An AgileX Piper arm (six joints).
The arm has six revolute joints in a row. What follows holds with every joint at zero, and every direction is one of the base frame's. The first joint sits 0.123 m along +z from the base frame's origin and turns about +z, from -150 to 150 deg. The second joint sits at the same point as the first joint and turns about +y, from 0 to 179.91 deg. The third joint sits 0.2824 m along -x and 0.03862 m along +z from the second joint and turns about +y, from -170 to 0 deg. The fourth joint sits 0.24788 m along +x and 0.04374 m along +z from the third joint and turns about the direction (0.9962, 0, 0.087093), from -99.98 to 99.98 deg. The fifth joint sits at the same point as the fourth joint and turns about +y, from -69.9 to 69.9 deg. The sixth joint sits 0.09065 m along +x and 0.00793 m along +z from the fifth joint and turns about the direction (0.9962, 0, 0.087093), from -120 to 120 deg. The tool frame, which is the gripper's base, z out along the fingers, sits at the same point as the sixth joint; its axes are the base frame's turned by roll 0, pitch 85 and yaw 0 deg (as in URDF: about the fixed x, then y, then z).
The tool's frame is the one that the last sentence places.
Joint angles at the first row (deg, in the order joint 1, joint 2, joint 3, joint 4, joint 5, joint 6):
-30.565 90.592 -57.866 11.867 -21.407 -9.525
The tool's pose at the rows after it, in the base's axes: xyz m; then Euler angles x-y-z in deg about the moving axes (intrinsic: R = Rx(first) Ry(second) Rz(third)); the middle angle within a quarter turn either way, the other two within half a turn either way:
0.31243, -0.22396, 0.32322, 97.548, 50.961, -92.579
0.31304, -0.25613, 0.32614, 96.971, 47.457, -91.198
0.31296, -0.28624, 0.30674, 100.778, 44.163, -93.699
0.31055, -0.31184, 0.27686, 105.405, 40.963, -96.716
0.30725, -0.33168, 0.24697, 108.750, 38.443, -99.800
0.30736, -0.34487, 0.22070, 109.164, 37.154, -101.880
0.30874, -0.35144, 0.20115, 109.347, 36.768, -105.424
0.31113, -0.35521, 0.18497, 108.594, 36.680, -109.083
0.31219, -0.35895, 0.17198, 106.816, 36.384, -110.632
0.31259, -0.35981, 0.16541, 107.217, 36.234, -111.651
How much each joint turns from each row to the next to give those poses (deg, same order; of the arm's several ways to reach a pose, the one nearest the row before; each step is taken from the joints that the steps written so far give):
-4.094 2.299 -8.316 2.016 3.976 -0.103
-3.753 3.725 -5.352 0.568 1.591 -0.024
-3.257 4.707 -2.834 -0.001 1.165 0.002
-2.719 4.783 -1.150 -0.121 0.249 0.003
-2.116 4.385 -0.528 -1.232 -0.789 0.000
-1.091 4.091 -0.256 -1.827 -3.200 -0.125
-0.432 2.956 -0.067 -1.566 -2.610 -1.896
-0.059 2.557 -0.001 -0.804 -3.111 -3.224
-0.117 2.236 0.000 -0.076 -3.603 -2.417
-0.021 0.893 0.000 -0.022 -0.547 -0.703

